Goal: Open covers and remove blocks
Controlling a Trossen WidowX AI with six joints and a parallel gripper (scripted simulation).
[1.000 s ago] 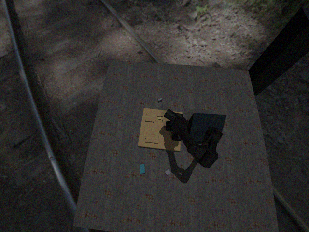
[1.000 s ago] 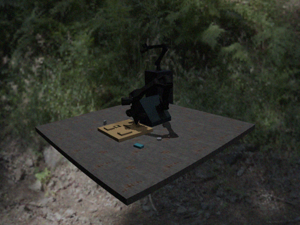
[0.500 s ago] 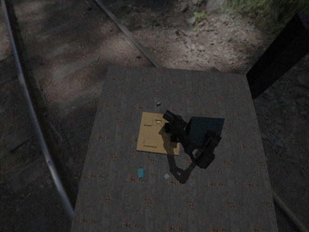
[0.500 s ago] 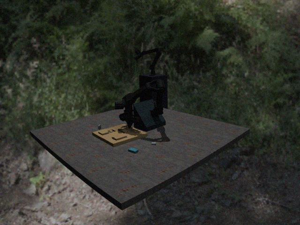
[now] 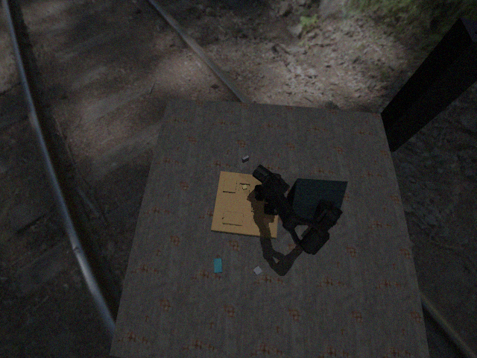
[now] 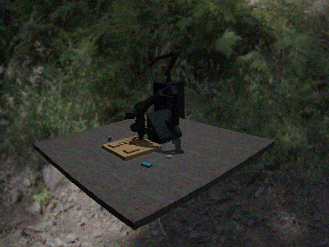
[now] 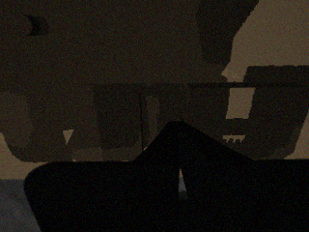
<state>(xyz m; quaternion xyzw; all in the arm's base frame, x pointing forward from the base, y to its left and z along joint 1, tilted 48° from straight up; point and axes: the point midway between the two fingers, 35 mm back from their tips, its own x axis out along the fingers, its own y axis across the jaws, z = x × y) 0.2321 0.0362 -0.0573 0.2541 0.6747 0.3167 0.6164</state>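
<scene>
Right now the tan puzzle board is 90 mm ahead of my gripper tip, 30 mm to the left of it and 10 mm below it. From my gripper tip the other things lie so: teal block 330 mm to the left, 180 mm ahead, 20 mm below.
</scene>
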